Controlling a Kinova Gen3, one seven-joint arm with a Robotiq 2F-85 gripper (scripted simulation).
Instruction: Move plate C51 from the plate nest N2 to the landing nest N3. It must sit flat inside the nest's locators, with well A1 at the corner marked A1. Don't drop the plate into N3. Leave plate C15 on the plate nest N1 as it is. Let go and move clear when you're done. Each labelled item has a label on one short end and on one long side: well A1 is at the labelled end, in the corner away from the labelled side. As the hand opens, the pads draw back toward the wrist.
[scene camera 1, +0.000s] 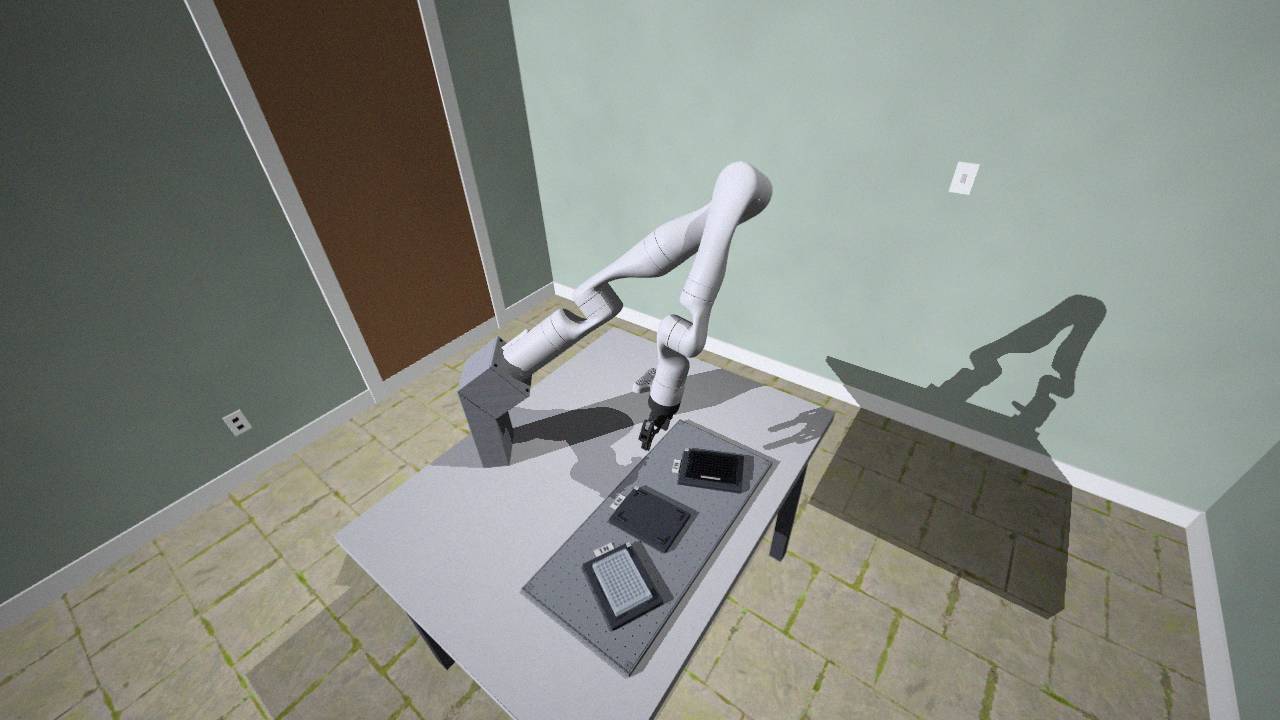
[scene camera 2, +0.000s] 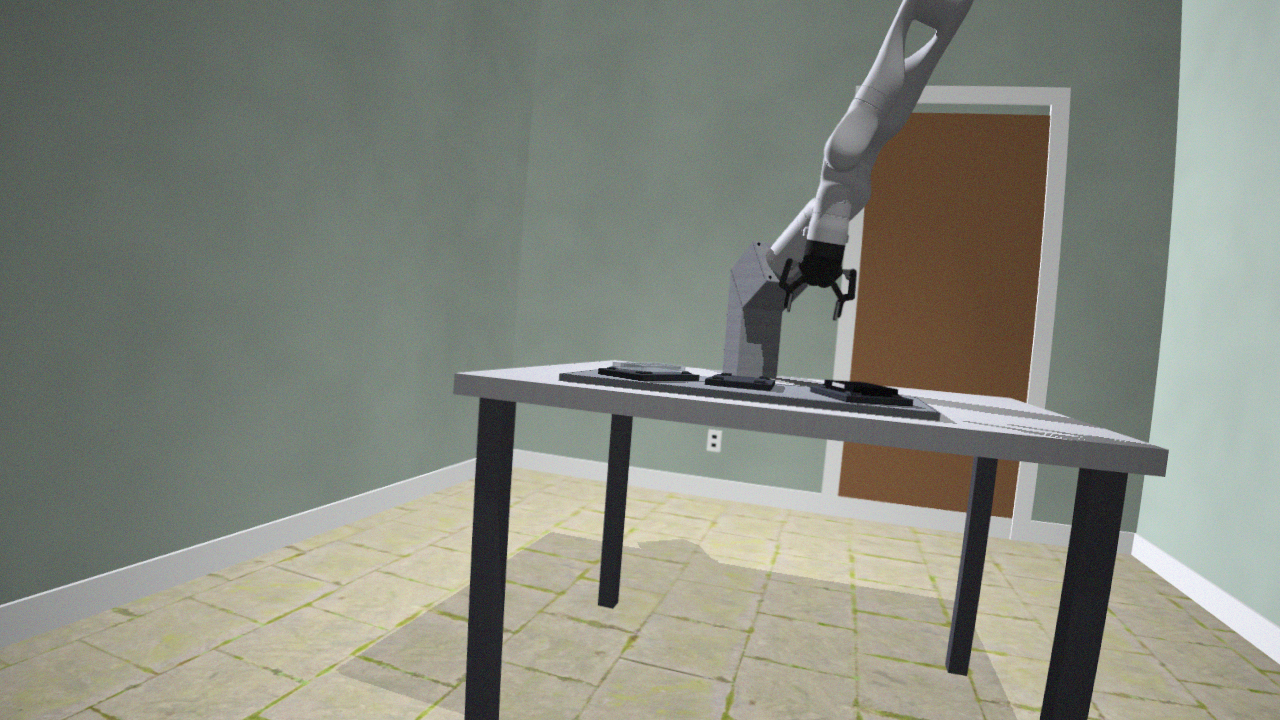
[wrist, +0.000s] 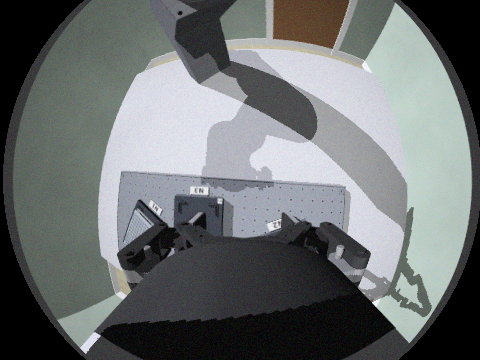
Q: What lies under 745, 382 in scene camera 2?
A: A landing nest N3.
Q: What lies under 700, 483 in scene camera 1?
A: A plate nest N2.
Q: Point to a landing nest N3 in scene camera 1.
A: At 647, 517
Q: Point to a plate nest N2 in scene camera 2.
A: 838, 395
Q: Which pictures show my gripper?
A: Scene camera 1, scene camera 2 and the wrist view: all of them.
